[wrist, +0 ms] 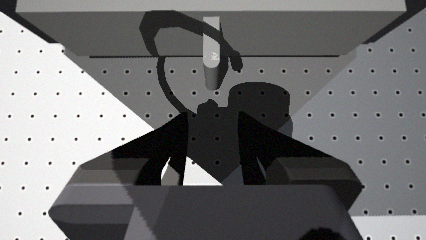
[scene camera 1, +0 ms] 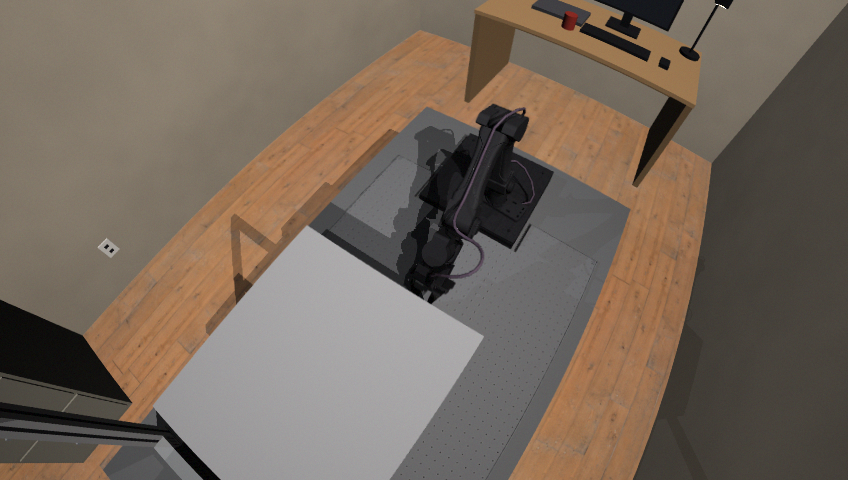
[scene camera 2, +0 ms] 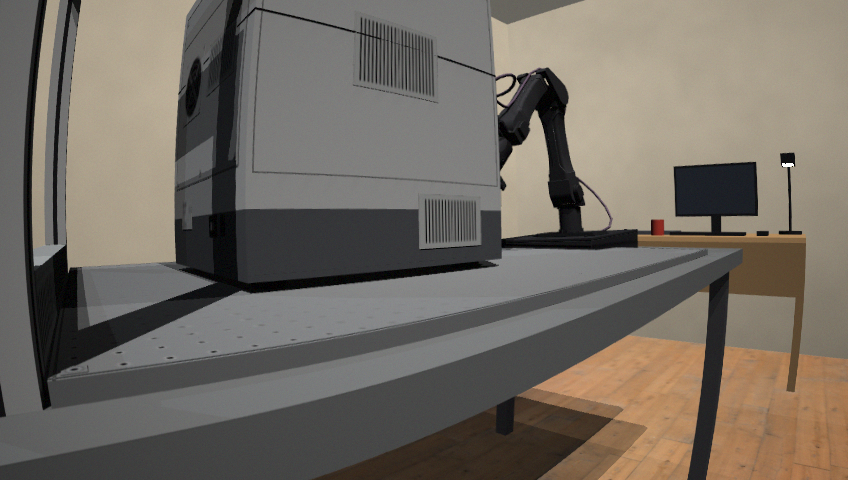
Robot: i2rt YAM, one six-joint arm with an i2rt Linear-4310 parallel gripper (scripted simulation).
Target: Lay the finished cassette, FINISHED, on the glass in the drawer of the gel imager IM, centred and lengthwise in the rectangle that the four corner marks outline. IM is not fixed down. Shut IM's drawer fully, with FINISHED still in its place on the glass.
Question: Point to a gel imager IM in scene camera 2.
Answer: At 307, 146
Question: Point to a gel imager IM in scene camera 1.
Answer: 324, 361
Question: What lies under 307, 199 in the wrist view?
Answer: The gripper.
